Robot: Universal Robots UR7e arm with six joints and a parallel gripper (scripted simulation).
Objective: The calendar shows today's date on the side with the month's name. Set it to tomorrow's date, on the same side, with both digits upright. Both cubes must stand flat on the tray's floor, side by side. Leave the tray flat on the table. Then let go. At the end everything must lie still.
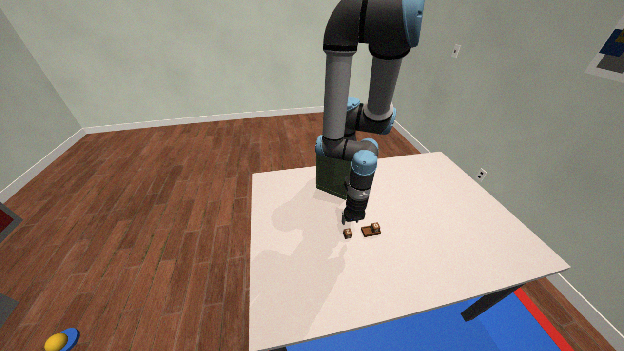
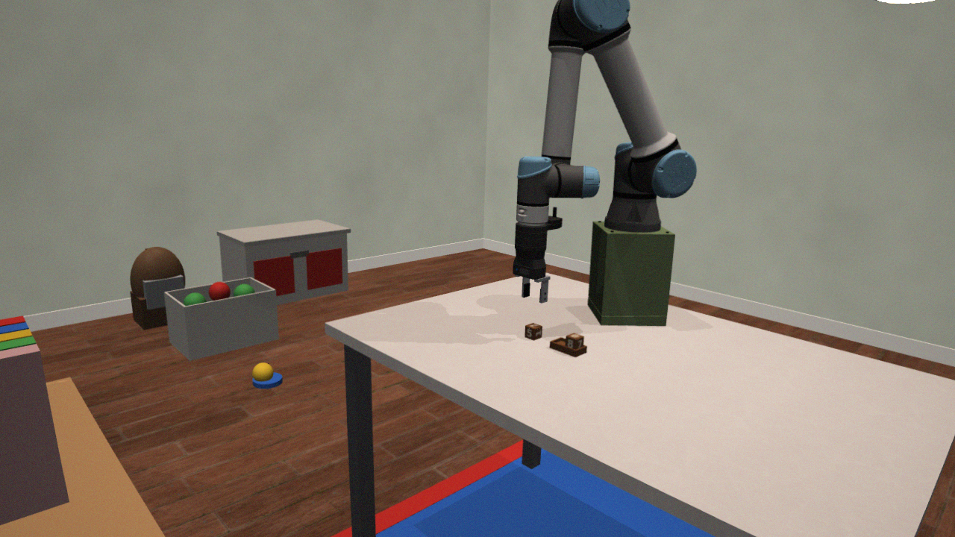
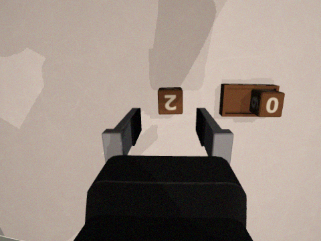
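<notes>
Now: the brown cube 10 cm below my hand.
</notes>
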